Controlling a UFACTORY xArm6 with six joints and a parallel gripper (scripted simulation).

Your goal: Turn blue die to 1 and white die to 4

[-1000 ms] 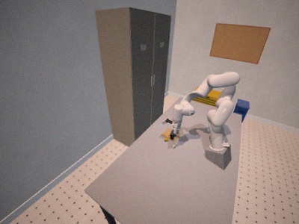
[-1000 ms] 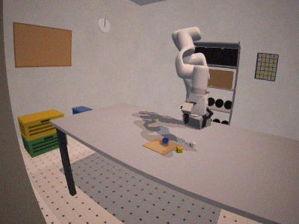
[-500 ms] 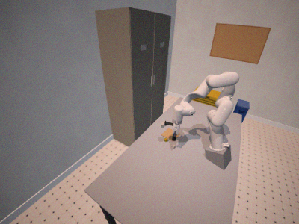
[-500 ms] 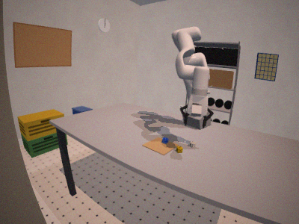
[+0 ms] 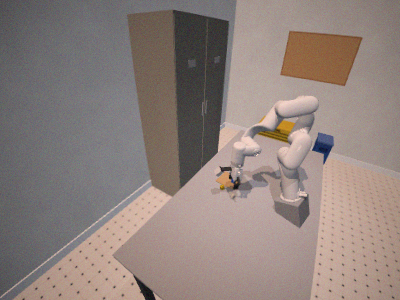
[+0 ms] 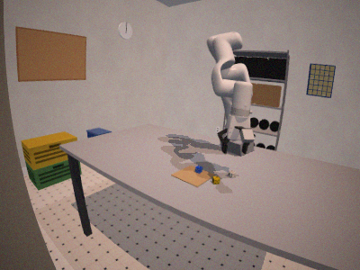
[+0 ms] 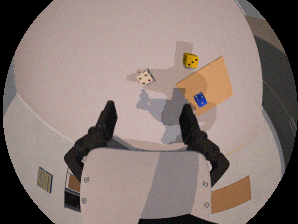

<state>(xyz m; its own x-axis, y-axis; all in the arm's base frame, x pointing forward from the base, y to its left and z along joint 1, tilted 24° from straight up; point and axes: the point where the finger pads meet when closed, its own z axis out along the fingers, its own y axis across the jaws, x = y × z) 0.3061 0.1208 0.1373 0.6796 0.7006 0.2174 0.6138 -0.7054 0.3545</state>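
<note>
The white die lies 1 cm behind my hand and 11 cm below it. Also, from my hand: blue die (5 cm ahead, 14 cm to the right, 11 cm below); then yellow die (8 cm ahead, 3 cm to the right, 11 cm below); then tan mat (9 cm ahead, 14 cm to the right, 12 cm below).
</note>
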